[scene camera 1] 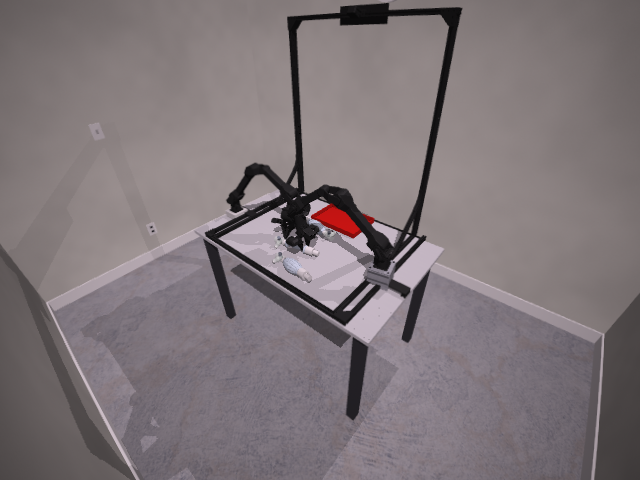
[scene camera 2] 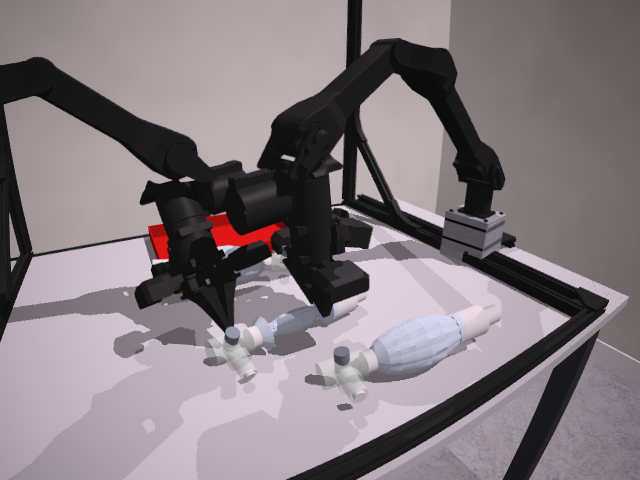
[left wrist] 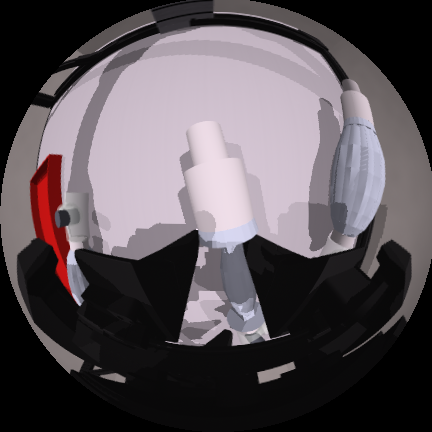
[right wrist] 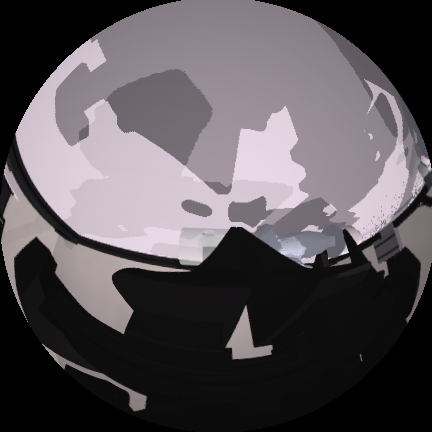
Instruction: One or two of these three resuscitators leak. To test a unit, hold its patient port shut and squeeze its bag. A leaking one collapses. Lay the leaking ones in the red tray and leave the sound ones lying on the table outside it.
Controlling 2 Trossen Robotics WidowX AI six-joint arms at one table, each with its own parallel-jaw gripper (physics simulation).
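The middle resuscitator lies on the table, its blue bag thin and collapsed. My left gripper is shut on this bag near its white end piece. My right gripper is shut with nothing between its fingers. Its tips are at the clear valve end; whether they cover the patient port is hidden. The front resuscitator lies with a full, round bag. The third resuscitator lies beside the red tray, partly hidden by the arms.
The two forearms are close together above the middle of the table. A black rail runs along the table's front edge. The left arm's base stands at the right of both scene views.
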